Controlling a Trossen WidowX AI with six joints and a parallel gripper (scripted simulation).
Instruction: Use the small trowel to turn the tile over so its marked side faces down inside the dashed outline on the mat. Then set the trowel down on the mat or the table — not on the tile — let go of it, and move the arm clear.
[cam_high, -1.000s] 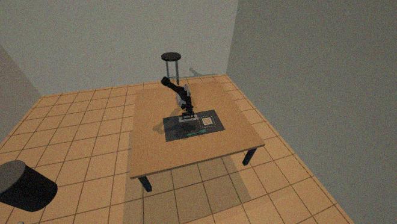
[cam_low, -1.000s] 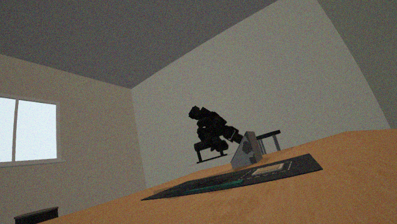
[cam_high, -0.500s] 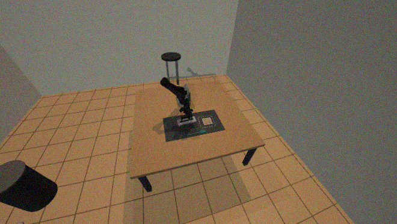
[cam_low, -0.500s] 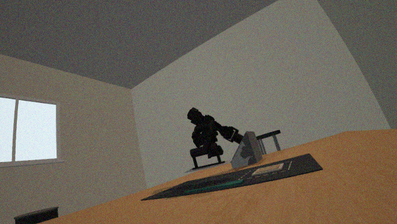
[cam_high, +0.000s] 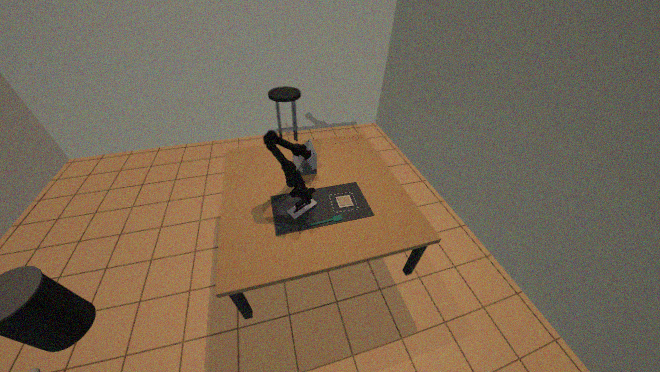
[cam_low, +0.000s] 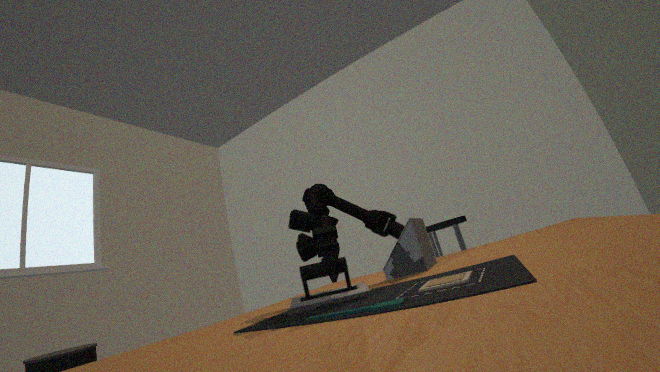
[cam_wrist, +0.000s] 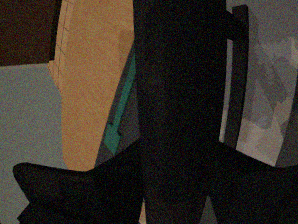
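The dark mat is 4 cm behind my gripper tip, 9 cm to the left of it and 9 cm below it. Round my gripper tip: trowel 9 cm ahead, 13 cm to the left, 6 cm below; tile 6 cm behind, 25 cm to the left, 6 cm below.
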